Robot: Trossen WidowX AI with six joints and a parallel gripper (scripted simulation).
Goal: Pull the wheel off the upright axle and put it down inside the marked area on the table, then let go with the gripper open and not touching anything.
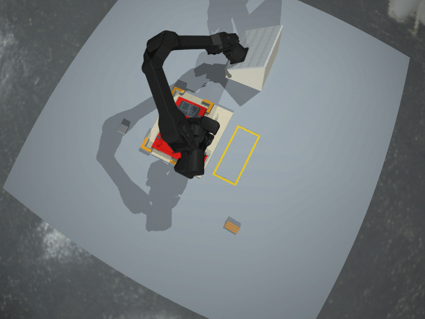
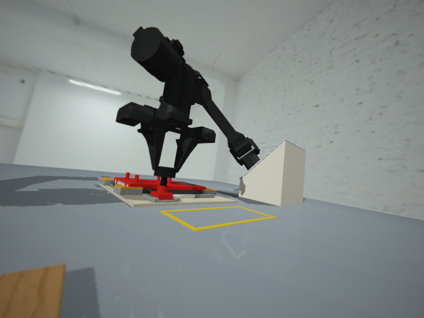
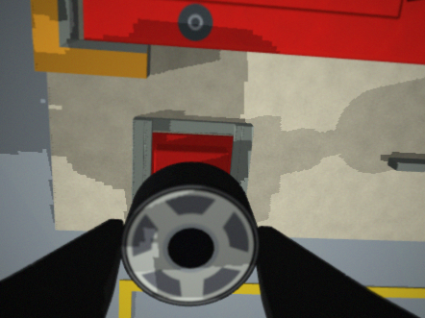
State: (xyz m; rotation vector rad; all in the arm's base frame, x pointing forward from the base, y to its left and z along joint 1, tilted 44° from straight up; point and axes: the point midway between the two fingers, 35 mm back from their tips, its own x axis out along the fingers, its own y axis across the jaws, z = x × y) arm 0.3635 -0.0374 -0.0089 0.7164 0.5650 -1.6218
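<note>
Now: the upright axle 2 cm below my gripper tip. Also, from my gripper tip: wooden block 19 cm ahead, 17 cm to the left, 5 cm below; then black wheel right at my gripper tip.
</note>
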